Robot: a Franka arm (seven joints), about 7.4 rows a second.
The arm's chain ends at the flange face. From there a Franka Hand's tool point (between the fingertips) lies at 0.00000 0.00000 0.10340 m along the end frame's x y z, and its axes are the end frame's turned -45 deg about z.
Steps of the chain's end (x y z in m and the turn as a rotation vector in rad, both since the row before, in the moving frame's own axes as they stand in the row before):
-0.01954, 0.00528, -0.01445, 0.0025, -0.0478, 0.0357
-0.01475, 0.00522, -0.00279, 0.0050, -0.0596, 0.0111
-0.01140, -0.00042, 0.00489, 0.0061, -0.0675, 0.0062
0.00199, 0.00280, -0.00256, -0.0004, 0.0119, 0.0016
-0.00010, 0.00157, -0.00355, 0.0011, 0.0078, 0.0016
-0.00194, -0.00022, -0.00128, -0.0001, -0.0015, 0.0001
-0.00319, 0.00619, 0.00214, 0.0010, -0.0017, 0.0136
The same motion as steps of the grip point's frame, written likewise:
-0.02079, -0.01382, -0.01457, 0.0356, -0.0320, 0.0357
-0.01808, -0.01148, -0.00297, 0.0457, -0.0386, 0.0111
-0.01223, -0.01375, 0.00465, 0.0520, -0.0434, 0.0062
0.00027, 0.00429, -0.00257, -0.0087, 0.0081, 0.0016
-0.00053, 0.00153, -0.00355, -0.0047, 0.0063, 0.0016
-0.00133, -0.00163, -0.00128, 0.0010, -0.0011, 0.0001
-0.00668, 0.00192, 0.00214, 0.0019, -0.0005, 0.0136

